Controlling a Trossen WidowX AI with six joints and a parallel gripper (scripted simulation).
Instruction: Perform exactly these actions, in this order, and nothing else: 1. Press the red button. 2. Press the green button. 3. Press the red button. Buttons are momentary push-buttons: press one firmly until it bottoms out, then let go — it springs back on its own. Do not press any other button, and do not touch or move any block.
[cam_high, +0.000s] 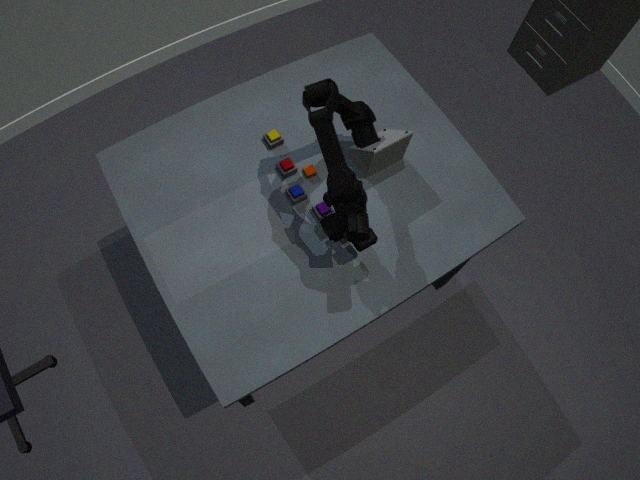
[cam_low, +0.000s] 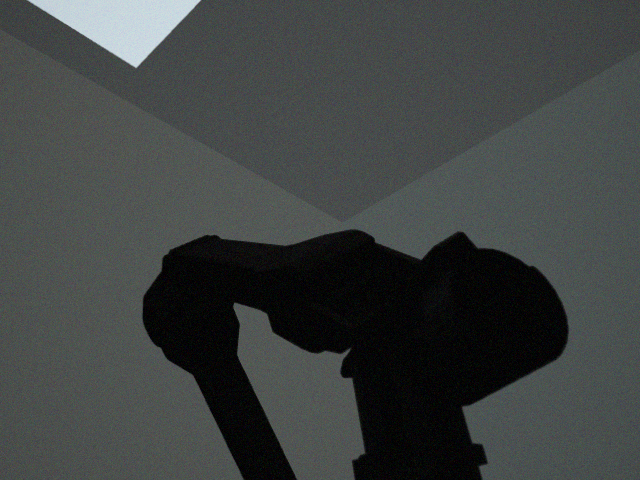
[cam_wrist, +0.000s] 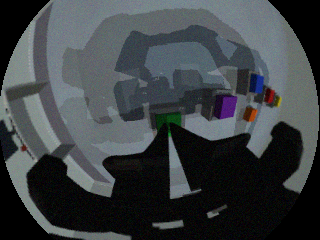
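Now: the green button 1 cm below my gripper tip. Round my gripper tip: small orange block: 23 cm to the right, 2 cm below; then blue button: 17 cm to the right, 7 cm ahead; then purple button: 9 cm to the right, 3 cm ahead.
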